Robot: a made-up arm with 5 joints.
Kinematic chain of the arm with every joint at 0, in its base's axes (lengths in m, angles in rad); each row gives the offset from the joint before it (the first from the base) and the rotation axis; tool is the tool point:
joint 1: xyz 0 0 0.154 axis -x
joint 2: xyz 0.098 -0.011 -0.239 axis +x
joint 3: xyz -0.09 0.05 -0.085 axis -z
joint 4: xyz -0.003 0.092 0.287 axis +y
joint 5: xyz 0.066 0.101 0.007 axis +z
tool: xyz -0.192 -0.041 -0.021
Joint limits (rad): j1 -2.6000..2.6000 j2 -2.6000..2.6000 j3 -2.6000..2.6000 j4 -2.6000..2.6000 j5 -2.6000..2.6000
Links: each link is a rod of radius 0.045 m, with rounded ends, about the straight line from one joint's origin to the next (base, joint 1, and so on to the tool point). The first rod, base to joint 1, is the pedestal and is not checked.
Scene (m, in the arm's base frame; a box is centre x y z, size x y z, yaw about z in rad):
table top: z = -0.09
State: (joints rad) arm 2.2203 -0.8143 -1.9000 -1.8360 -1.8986
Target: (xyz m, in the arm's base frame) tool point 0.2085 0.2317 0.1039
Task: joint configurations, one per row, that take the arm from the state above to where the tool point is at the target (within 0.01 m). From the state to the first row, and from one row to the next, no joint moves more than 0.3 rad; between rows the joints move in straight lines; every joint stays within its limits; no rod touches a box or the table.
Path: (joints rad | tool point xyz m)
1: 2.0918 -0.5413 -1.6853 -1.7548 -1.7539 | -0.3787 -0.0777 0.0492
2: 1.9633 -0.2683 -1.4706 -1.6737 -1.6092 | -0.3757 -0.0896 0.0350
3: 1.8348 0.0047 -1.2558 -1.5925 -1.4645 | -0.3495 -0.0732 0.0019
4: 1.7063 0.2778 -1.0411 -1.5113 -1.3198 | -0.3054 -0.0226 -0.0196
5: 1.5778 0.5508 -0.8264 -1.4302 -1.1751 | -0.2496 0.0452 -0.0043
6: 1.4493 0.8238 -0.6117 -1.3490 -1.0304 | -0.1888 0.1010 0.0543
7: 1.3208 1.0968 -0.3969 -1.2678 -0.8857 | -0.1285 0.1179 0.1428
8: 1.1922 1.3698 -0.1822 -1.1867 -0.7410 | -0.0732 0.0831 0.2340
9: 1.2874 1.2312 -0.0203 -1.2258 -1.0215 | -0.0120 0.1593 0.2080
10: 1.3826 1.0925 0.1416 -1.2649 -1.3019 | 0.0628 0.2089 0.1690
11: 1.4777 0.9538 0.3035 -1.3040 -1.5824 | 0.1401 0.2306 0.1308
12: 1.5729 0.8152 0.4655 -1.3431 -1.8628 | 0.2085 0.2317 0.1039

